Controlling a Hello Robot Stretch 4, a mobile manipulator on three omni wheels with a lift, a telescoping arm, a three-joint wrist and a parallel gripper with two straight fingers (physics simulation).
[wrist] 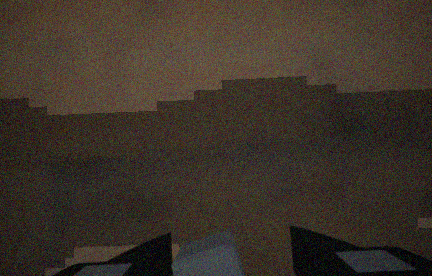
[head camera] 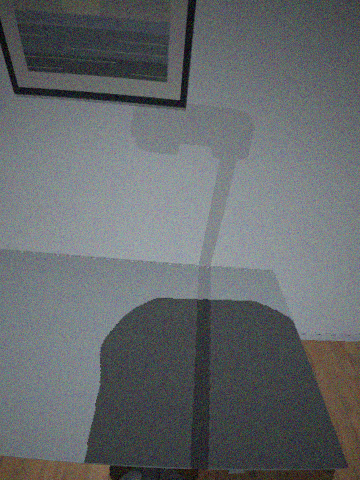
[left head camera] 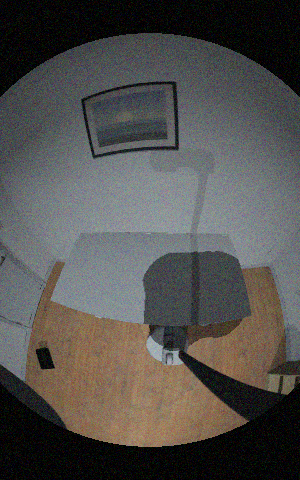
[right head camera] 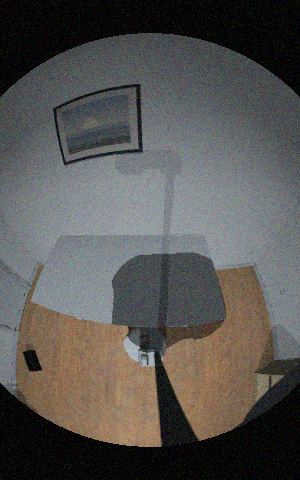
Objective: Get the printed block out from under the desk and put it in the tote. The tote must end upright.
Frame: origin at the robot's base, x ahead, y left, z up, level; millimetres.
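Where they show: gripper, fingertip midpoint: [wrist: 231, 251].
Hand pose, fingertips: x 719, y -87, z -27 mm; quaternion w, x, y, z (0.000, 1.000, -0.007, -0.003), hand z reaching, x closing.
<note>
After its pixels a point has its place.
The block [wrist: 209, 257] @(x 708, y -80, z 2 mm) is pale blue-grey and shows at the bottom of the wrist view, partly cut off by the frame's edge. It lies on the dim floor between the fingertips, nearer the left finger. My gripper [wrist: 231, 251] @(x 719, y -87, z -27 mm) is open, with its two dark fingers apart on either side of the block. The desk [head camera: 40, 360] @(x 421, y 396, z 693 mm) [left head camera: 100, 280] @(x 439, y 516, z 693 mm) [right head camera: 75, 280] @(x 454, y 505, z 693 mm) has a pale top and hides the gripper and block from the head views. I cannot make out the tote for certain in any view.
A tan box-like object [left head camera: 282, 383] [right head camera: 263, 384] stands at the right edge of the side head views. A small black object [left head camera: 45, 358] @(x -653, y 1571, z -27 mm) [right head camera: 32, 360] @(x -653, y 1581, z -28 mm) lies on the floor at left. A framed picture [head camera: 185, 55] @(x 910, y -34, z 1539 mm) hangs on the wall behind the desk.
</note>
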